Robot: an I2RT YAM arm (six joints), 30 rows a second.
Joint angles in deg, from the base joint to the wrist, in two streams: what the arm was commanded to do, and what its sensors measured. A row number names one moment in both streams.
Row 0, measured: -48.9 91.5 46.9 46.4 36.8 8.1
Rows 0 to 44, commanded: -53.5 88.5 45.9 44.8 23.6 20.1; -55.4 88.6 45.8 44.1 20.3 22.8; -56.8 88.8 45.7 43.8 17.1 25.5; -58.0 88.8 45.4 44.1 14.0 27.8; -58.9 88.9 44.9 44.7 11.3 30.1; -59.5 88.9 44.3 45.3 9.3 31.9; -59.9 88.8 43.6 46.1 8.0 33.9; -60.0 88.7 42.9 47.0 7.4 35.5; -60.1 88.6 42.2 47.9 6.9 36.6; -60.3 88.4 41.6 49.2 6.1 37.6; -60.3 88.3 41.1 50.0 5.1 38.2; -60.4 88.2 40.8 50.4 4.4 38.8; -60.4 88.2 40.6 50.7 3.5 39.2; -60.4 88.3 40.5 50.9 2.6 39.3; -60.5 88.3 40.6 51.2 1.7 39.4; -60.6 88.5 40.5 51.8 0.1 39.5; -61.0 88.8 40.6 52.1 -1.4 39.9; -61.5 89.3 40.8 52.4 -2.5 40.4; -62.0 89.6 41.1 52.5 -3.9 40.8; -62.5 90.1 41.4 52.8 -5.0 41.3; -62.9 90.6 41.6 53.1 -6.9 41.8; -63.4 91.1 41.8 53.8 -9.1 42.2; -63.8 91.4 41.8 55.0 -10.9 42.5; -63.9 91.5 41.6 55.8 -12.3 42.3; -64.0 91.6 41.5 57.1 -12.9 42.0; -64.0 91.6 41.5 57.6 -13.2 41.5; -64.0 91.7 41.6 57.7 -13.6 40.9; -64.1 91.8 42.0 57.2 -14.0 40.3; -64.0 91.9 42.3 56.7 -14.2 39.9; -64.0 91.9 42.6 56.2 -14.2 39.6; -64.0 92.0 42.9 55.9 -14.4 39.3; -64.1 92.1 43.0 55.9 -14.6 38.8; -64.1 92.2 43.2 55.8 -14.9 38.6; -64.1 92.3 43.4 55.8 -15.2 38.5; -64.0 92.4 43.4 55.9 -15.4 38.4; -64.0 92.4 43.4 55.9 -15.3 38.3; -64.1 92.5 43.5 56.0 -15.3 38.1; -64.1 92.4 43.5 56.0 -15.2 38.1; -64.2 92.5 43.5 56.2 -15.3 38.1; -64.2 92.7 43.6 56.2 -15.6 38.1; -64.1 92.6 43.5 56.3 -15.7 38.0; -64.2 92.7 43.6 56.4 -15.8 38.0; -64.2 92.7 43.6 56.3 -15.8 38.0; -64.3 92.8 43.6 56.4 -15.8 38.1; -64.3 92.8 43.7 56.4 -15.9 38.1
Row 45, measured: -63.8 92.3 41.5 50.7 -14.7 38.6
